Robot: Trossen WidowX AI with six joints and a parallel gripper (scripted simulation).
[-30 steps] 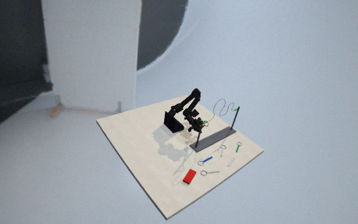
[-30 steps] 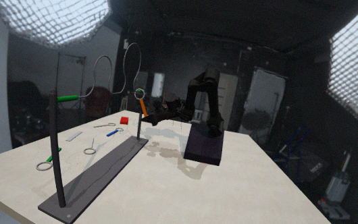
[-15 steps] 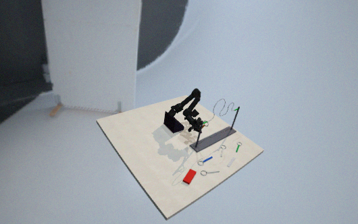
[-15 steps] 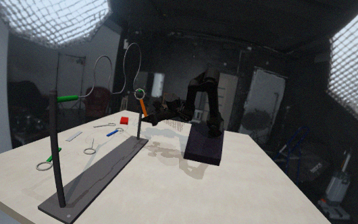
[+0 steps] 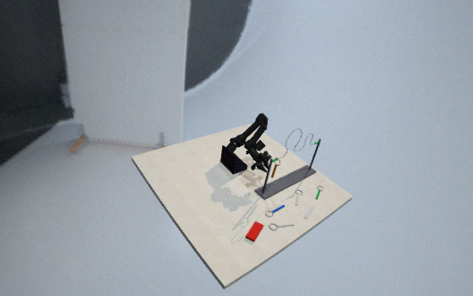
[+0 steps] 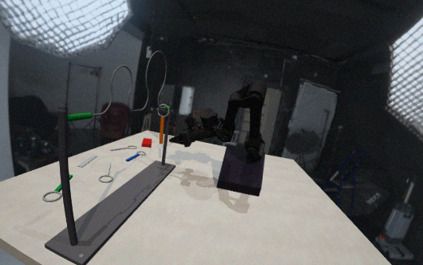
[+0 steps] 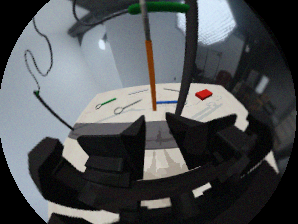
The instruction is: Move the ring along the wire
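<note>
My gripper tip is now 8 cm below the orange-handled ring and 5 cm short of it. Also, from my gripper tip: red block (36 cm to the right, 27 cm ahead, 15 cm below); grey bar (37 cm ahead, 16 cm below, 10 cm to the left); blue-handled ring (22 cm ahead, 16 cm below, 12 cm to the right).
</note>
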